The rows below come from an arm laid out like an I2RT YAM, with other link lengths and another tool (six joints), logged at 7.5 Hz.
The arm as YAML. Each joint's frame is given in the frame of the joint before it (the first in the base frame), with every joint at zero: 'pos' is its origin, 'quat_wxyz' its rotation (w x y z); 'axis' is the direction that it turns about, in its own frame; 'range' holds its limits. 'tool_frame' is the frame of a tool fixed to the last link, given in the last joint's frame.
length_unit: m
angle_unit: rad
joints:
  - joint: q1
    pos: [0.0, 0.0, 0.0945]
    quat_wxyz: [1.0, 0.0, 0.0, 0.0]
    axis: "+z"
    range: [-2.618, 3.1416]
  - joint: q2
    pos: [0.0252, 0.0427, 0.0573]
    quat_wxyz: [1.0, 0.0, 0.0, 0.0]
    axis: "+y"
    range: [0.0, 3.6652]
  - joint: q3
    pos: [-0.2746, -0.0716, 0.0]
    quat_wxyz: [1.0, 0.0, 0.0, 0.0]
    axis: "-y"
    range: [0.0, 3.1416]
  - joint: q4
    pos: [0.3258, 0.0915, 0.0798]
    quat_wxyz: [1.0, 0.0, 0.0, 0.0]
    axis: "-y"
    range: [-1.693, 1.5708]
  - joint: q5
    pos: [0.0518, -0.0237, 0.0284]
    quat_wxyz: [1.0, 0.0, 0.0, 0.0]
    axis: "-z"
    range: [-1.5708, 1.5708]
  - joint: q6
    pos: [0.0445, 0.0, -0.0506]
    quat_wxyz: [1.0, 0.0, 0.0, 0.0]
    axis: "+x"
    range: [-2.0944, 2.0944]
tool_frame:
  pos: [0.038, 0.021, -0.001]
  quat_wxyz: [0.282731, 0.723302, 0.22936, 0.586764]
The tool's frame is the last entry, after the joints.
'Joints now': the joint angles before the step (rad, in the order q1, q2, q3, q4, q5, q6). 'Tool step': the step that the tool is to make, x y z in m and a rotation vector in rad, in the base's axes. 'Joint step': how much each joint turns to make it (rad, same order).
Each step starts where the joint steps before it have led.
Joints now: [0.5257, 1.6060, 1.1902, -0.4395, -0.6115, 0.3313]
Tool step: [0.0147, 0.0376, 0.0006, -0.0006, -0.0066, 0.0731]
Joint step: [0.0535, 0.1407, 0.1553, -0.0217, -0.0098, -0.0214]
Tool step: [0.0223, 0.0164, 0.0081, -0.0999, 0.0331, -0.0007]
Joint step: [0.0095, 0.1276, 0.2032, -0.1797, 0.0578, -0.0381]
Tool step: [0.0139, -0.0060, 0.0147, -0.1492, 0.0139, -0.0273]
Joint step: [-0.0125, 0.0637, 0.1578, -0.2146, 0.1077, -0.0548]
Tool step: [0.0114, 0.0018, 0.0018, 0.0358, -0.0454, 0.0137]
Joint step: [-0.0116, 0.0198, 0.0235, 0.0441, -0.0172, -0.0217]
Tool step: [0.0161, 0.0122, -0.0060, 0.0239, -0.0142, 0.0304]
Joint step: [-0.0001, 0.0791, 0.0829, 0.0105, -0.0264, -0.0223]
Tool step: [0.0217, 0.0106, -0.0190, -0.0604, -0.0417, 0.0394]
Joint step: [0.0000, 0.1179, 0.1224, -0.0384, 0.0434, -0.0800]
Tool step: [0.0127, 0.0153, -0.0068, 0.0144, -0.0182, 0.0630]
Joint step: [0.0074, 0.0986, 0.1235, -0.0259, -0.0292, -0.0531]
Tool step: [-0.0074, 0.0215, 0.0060, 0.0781, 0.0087, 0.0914]
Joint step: [0.0286, 0.0458, 0.0718, -0.0015, -0.0919, -0.0226]
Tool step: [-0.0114, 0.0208, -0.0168, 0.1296, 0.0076, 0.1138]
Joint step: [0.0278, 0.0202, -0.0478, 0.1263, -0.1391, -0.0171]
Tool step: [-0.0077, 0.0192, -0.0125, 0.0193, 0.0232, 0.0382]
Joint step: [0.0317, 0.0480, 0.0324, 0.0185, -0.0280, 0.0148]
